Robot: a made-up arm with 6 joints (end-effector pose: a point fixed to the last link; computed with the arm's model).
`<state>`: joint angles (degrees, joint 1 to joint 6).
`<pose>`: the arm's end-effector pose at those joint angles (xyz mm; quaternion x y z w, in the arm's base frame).
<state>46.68 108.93 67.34 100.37 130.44 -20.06</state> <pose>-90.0 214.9 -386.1 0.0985 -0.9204 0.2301 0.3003</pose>
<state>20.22 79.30 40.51 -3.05 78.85 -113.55</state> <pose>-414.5 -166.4 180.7 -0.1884 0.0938 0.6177 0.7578</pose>
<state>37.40 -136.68 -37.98 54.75 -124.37 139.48</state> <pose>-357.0 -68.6 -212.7 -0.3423 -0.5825 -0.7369 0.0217</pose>
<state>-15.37 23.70 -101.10 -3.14 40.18 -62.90</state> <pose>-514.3 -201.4 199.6 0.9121 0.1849 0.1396 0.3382</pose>
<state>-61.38 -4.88 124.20 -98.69 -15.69 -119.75</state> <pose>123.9 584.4 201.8 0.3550 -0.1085 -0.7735 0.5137</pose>
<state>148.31 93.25 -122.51 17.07 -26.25 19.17</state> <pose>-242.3 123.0 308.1 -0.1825 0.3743 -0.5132 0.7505</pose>
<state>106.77 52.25 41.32 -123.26 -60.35 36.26</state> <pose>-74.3 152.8 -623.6 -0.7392 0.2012 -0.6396 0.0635</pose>
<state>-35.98 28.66 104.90 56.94 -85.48 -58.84</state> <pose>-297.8 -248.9 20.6 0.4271 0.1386 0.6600 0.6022</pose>
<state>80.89 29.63 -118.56 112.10 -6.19 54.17</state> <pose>-332.5 374.4 -267.7 -0.1662 -0.4498 -0.5099 0.7142</pose>
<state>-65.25 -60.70 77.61 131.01 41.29 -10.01</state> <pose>-480.5 -111.6 -462.9 -0.3915 -0.5654 -0.1398 0.7124</pose>
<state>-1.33 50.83 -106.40 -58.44 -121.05 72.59</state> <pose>38.3 -220.3 -134.8 0.5869 0.7479 0.3038 0.0633</pose>
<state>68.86 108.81 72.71 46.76 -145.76 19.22</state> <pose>-14.1 -3.2 -0.1 0.0655 0.8156 0.5239 0.2368</pose>
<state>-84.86 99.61 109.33 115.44 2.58 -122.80</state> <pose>62.4 135.6 780.6 0.3397 0.4109 -0.8458 0.0190</pose>
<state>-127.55 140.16 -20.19 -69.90 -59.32 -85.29</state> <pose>-492.7 -710.0 76.9 0.4719 0.4412 0.7356 0.2038</pose>
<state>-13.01 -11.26 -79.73 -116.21 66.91 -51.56</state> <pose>25.3 -623.3 196.9 0.3916 0.4736 0.6372 0.4651</pose>
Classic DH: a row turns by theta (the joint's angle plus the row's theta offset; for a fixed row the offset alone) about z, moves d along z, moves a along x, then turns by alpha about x. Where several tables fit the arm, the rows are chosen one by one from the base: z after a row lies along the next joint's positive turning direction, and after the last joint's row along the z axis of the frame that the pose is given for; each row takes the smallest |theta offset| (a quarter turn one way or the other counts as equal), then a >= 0, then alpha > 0; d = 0 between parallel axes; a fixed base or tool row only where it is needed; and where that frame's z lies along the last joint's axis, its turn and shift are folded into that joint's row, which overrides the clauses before.
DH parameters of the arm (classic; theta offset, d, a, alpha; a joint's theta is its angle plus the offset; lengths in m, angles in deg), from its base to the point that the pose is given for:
base (fixed): -90 0.175 0 90
joint 1: 0 0.387 -0.065 -90
joint 2: 0 0.005 0.061 90
joint 3: 90 -0.298 0.073 90
joint 4: 0 -0.044 0.062 -90
joint 5: 50.82 0 0.1535 0
joint 6: 39.18 0.517 -0.118 90
tool (fixed): -90 -0.013 0 0

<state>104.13 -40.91 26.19 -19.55 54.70 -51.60</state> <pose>-448.2 131.9 -142.8 -0.8030 -0.1386 -0.4160 0.4036</pose>
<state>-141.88 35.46 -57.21 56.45 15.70 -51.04</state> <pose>-564.5 -155.2 417.3 -0.8183 0.1756 0.2021 0.5085</pose>
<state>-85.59 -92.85 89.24 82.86 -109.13 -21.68</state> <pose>-888.2 -5.3 92.5 0.8893 0.0270 -0.0830 0.4489</pose>
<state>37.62 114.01 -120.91 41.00 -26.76 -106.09</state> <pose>-303.4 90.1 436.2 -0.7713 -0.2697 0.5690 0.0929</pose>
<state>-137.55 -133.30 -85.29 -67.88 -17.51 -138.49</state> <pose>-1028.2 -443.8 180.3 0.1790 0.4144 0.3484 0.8215</pose>
